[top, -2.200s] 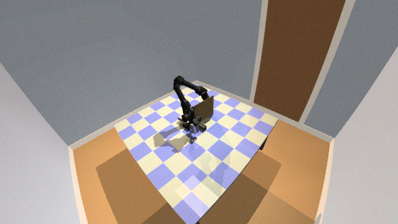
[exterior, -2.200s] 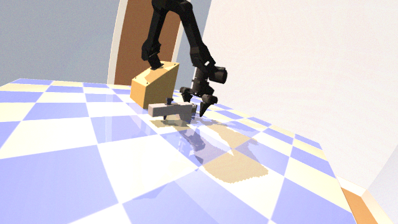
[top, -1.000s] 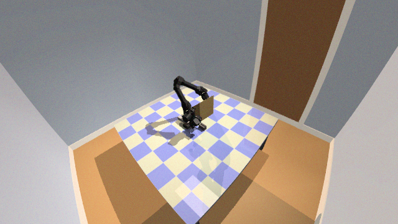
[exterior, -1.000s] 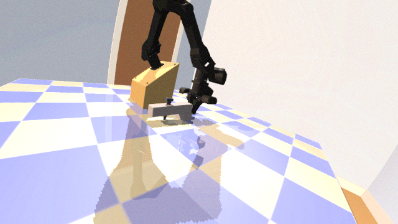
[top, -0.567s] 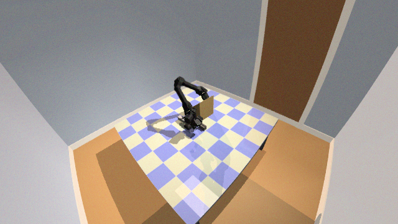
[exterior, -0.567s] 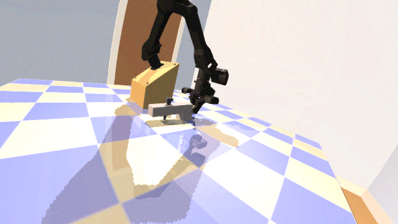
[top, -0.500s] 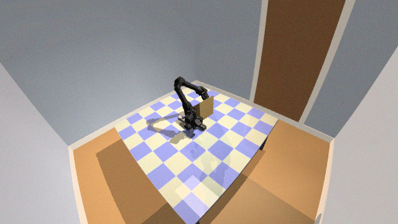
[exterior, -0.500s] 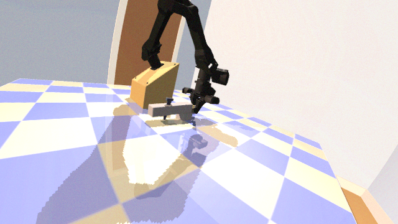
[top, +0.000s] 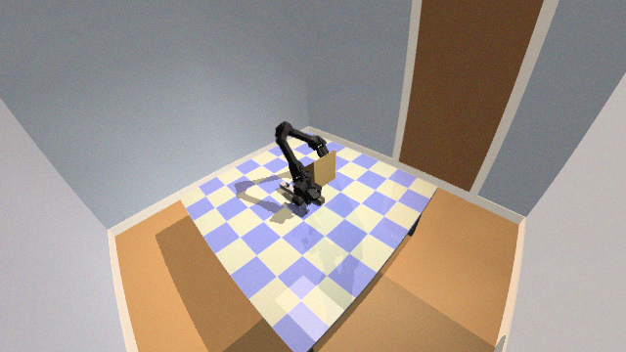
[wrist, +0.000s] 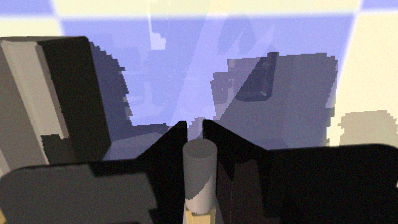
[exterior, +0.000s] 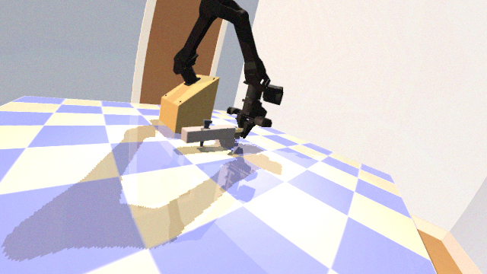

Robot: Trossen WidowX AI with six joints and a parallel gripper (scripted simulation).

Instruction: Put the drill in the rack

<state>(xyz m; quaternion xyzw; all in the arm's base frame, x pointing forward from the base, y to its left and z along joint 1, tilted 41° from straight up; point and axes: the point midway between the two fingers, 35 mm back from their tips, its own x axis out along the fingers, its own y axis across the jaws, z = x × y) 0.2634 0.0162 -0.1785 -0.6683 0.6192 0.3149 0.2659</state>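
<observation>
Right now the drill is 5 cm to the right of my gripper tip and 3 cm above it. The rest, counted from my gripper tip: dark block 8 cm behind, 1 cm to the left; grey block housing 1 cm ahead, 15 cm to the right, 2 cm above; blue-grey key 1 cm ahead, 18 cm to the right, 3 cm above.
</observation>
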